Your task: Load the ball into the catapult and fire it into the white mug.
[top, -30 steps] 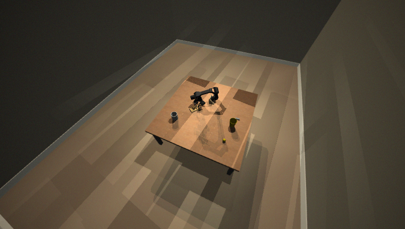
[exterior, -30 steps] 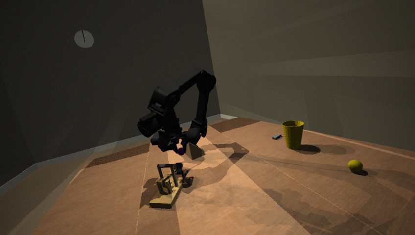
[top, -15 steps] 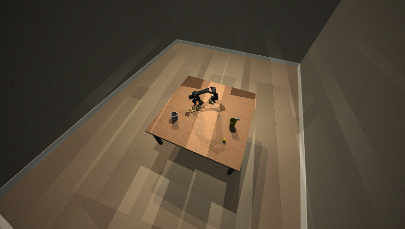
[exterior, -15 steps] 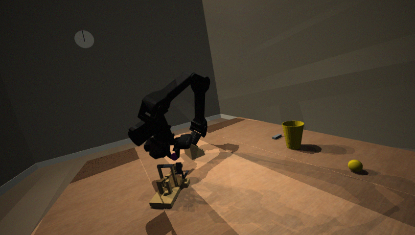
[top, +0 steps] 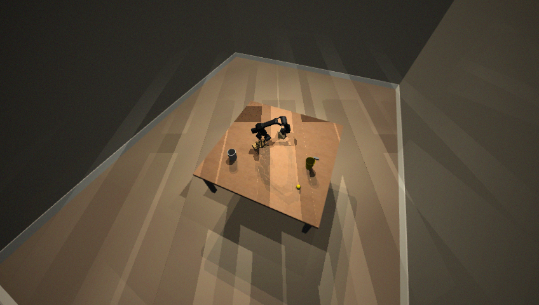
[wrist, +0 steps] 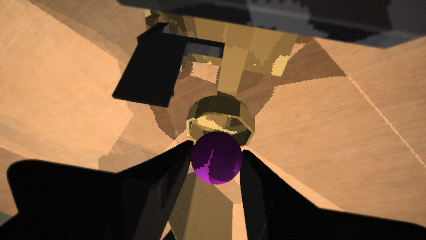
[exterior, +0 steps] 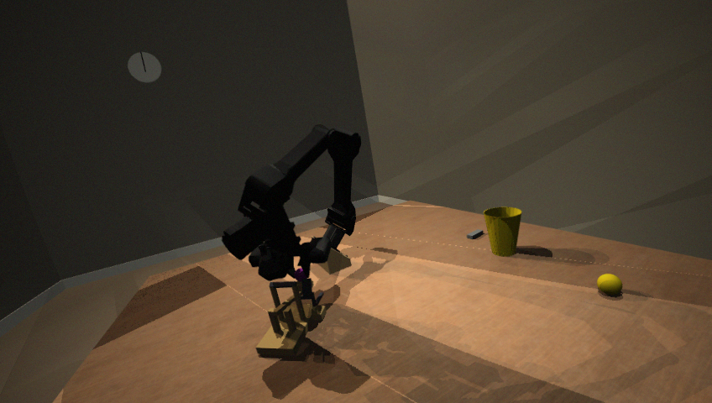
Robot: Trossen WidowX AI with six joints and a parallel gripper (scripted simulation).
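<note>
My gripper tip is 1 cm below the purple ball. Also, from my gripper tip: yellow cup: 17 cm ahead, 53 cm to the left, 4 cm below; then wooden catapult: 6 cm ahead, 2 cm to the right, 2 cm below; then white mug: 34 cm ahead, 26 cm to the right, 4 cm below.
</note>
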